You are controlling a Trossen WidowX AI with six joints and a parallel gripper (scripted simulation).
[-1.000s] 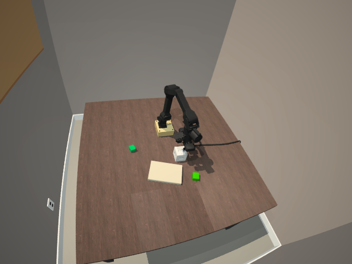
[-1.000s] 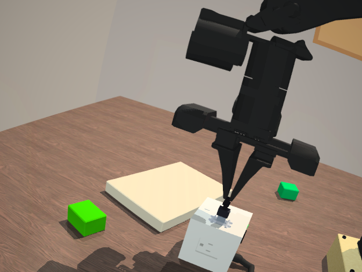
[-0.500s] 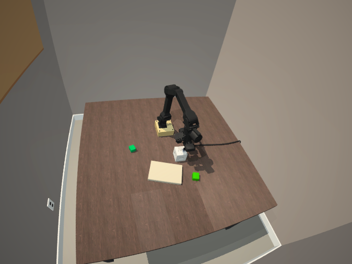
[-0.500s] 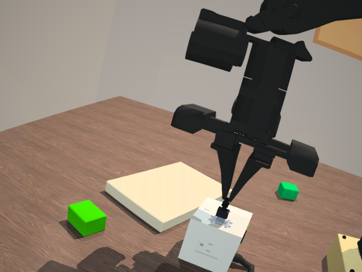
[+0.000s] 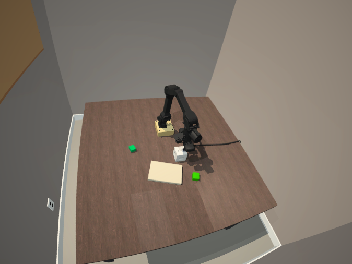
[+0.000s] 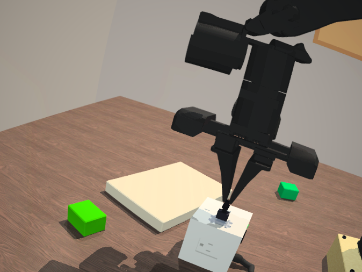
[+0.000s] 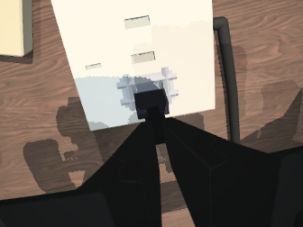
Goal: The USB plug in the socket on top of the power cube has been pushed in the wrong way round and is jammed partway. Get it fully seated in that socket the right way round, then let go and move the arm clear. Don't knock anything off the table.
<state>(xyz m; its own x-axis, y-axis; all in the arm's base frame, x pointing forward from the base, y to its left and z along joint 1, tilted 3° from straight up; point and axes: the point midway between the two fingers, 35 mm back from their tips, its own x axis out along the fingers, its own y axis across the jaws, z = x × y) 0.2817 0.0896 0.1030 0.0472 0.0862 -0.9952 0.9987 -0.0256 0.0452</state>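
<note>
Right now my gripper tip is 2 cm above the black USB plug. The rest, counted from my gripper tip: USB socket 4 cm below; cream flat slab 15 cm to the right, 12 cm ahead, 10 cm below.
</note>
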